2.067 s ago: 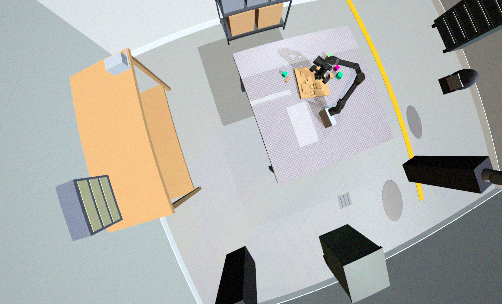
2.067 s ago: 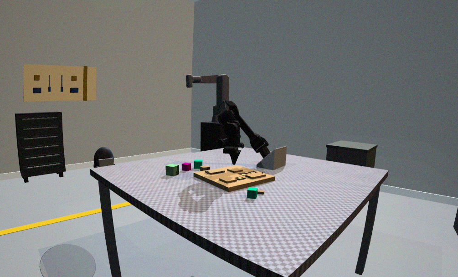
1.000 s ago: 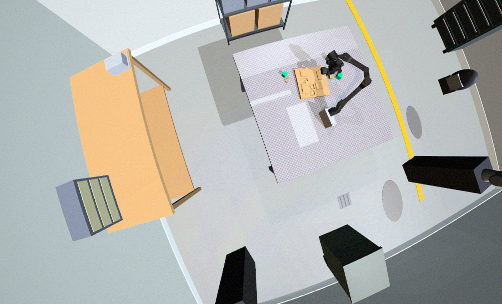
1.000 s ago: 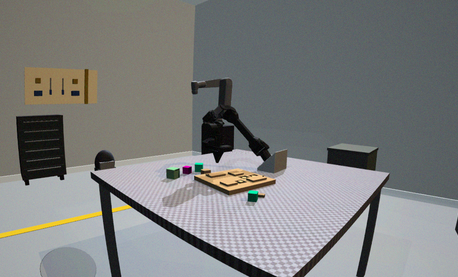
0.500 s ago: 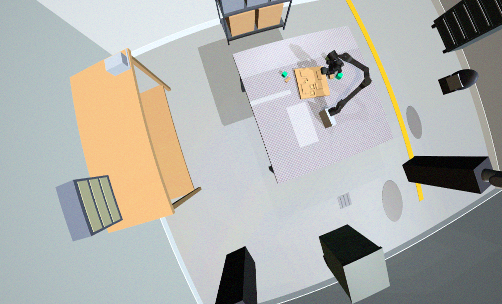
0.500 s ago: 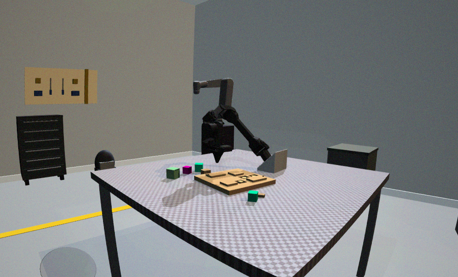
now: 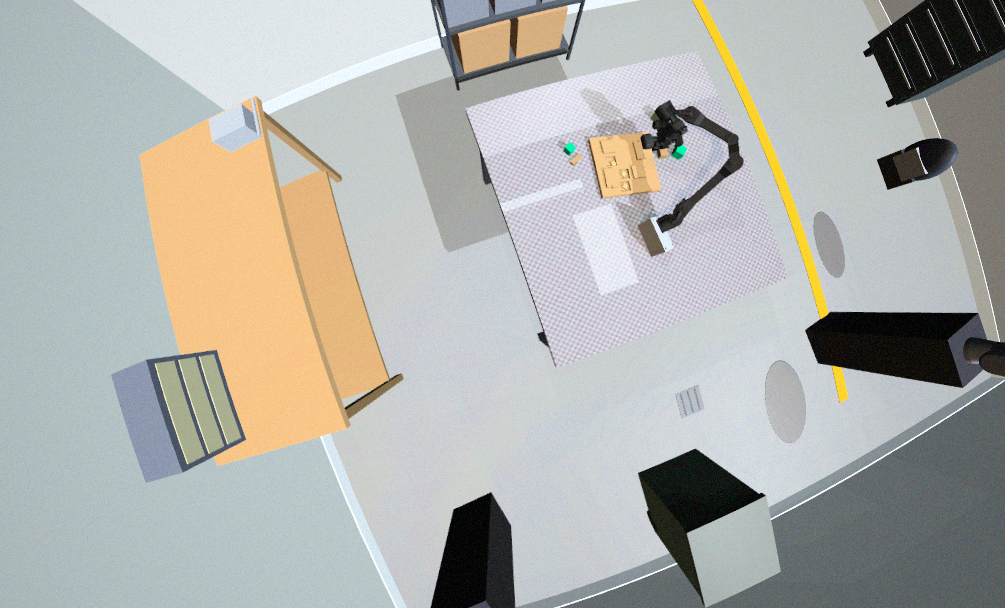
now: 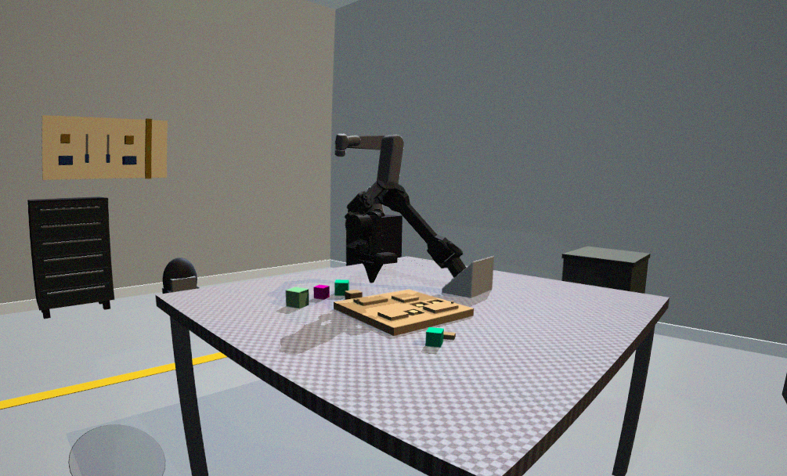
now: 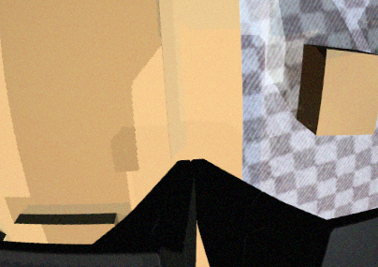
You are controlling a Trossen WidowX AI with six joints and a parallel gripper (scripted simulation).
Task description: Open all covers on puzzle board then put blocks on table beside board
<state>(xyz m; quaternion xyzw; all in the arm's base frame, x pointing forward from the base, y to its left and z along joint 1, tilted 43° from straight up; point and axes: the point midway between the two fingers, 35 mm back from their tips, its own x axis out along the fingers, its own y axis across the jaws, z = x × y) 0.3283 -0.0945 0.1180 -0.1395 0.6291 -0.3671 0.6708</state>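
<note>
The puzzle board lies 2 cm ahead of my gripper tip, 12 cm to the left of it and 5 cm below it. The rest, counted from my gripper tip: magenta block: 3 cm ahead, 18 cm to the right, 5 cm below; light green block: 15 cm ahead, 17 cm to the right, 5 cm below.
</note>
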